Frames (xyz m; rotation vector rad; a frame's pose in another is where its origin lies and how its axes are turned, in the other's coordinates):
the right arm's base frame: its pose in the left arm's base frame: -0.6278 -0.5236 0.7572 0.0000 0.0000 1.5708
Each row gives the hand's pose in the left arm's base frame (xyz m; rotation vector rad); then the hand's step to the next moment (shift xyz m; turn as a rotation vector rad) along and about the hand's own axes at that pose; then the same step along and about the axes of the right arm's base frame.
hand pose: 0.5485 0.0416 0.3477 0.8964 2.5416 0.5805
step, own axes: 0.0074 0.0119 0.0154 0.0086 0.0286 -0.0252
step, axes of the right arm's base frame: 0.0172 -0.0079 -0.0086 0.0196 0.0040 0.0336
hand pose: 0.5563 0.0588 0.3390 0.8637 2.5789 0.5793
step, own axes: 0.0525 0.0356 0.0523 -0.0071 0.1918 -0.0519
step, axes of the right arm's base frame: 0.0729 -0.0016 -0.0379 0.1217 -0.0747 0.1384
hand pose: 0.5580 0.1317 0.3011 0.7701 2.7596 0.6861
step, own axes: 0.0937 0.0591 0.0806 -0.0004 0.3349 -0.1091
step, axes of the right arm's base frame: 0.1252 0.0288 -0.0476 0.2118 -0.1146 0.2571
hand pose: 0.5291 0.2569 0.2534 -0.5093 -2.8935 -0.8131
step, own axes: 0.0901 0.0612 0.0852 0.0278 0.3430 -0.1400
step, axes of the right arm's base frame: 0.1198 0.0638 -0.0268 0.2104 -0.0908 0.2924
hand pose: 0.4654 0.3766 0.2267 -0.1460 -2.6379 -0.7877
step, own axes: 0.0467 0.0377 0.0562 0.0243 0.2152 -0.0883
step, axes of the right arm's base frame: 0.0618 0.0539 -0.0060 0.1317 -0.0508 0.1865
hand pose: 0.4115 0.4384 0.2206 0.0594 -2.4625 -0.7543
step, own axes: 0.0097 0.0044 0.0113 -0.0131 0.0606 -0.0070
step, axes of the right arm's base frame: 0.0075 0.0136 -0.0006 0.0500 -0.0218 0.0303
